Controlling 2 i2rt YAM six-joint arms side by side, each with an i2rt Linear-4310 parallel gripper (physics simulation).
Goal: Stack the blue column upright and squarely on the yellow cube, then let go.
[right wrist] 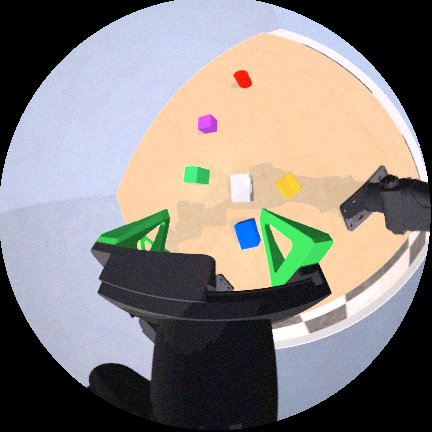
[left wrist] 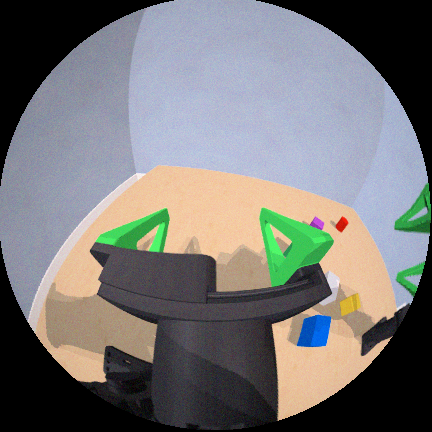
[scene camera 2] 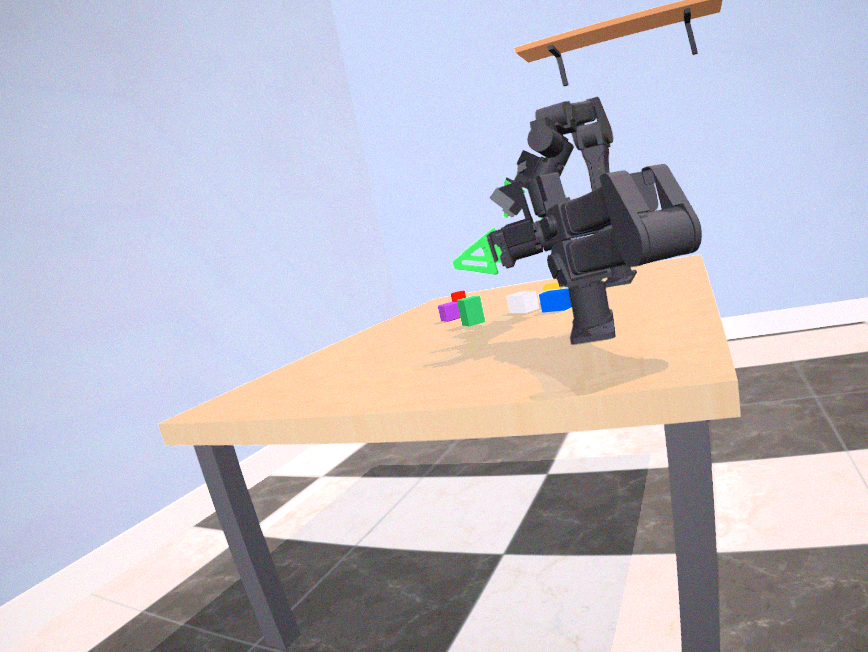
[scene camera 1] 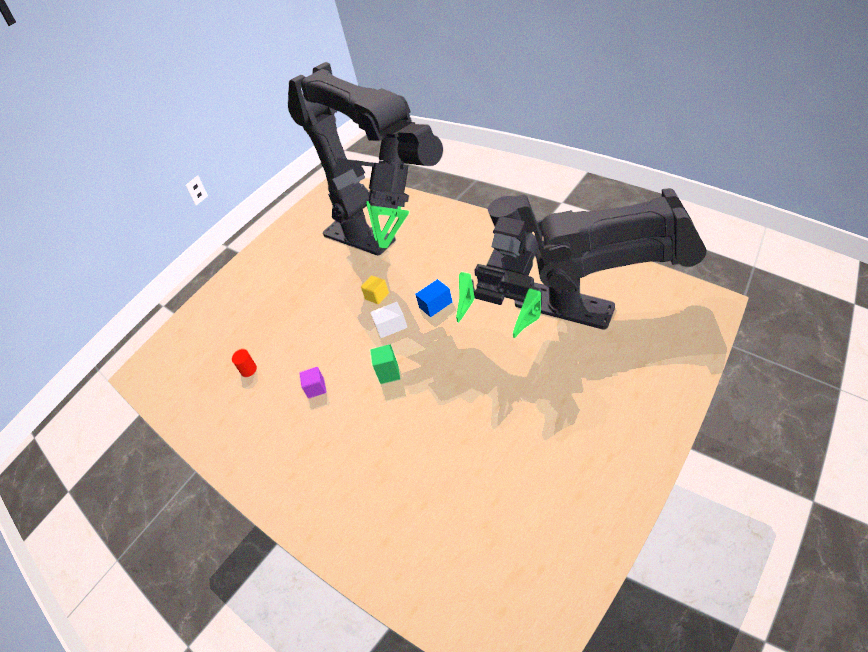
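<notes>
The blue column (scene camera 1: 433,298) (scene camera 2: 554,301) (left wrist: 314,331) (right wrist: 247,234) lies on its side on the table, partly hidden by the left arm in scene camera 2. The yellow cube (scene camera 1: 374,289) (scene camera 2: 551,286) (left wrist: 350,304) (right wrist: 288,185) sits on the table, apart from the column, with nothing on top. My right gripper (scene camera 1: 383,245) (left wrist: 396,253) (right wrist: 214,213) is open and empty, raised above the table; the column shows below its fingers in the right wrist view. My left gripper (scene camera 1: 486,328) (left wrist: 213,212) is open and empty, above the table to the right of the column in scene camera 1.
A white block (scene camera 1: 389,320) (right wrist: 241,188) stands close to the yellow cube and the blue column. A green block (scene camera 1: 385,364) (right wrist: 196,175), a purple cube (scene camera 1: 312,382) (right wrist: 207,124) and a red cylinder (scene camera 1: 244,362) (right wrist: 242,79) stand farther off.
</notes>
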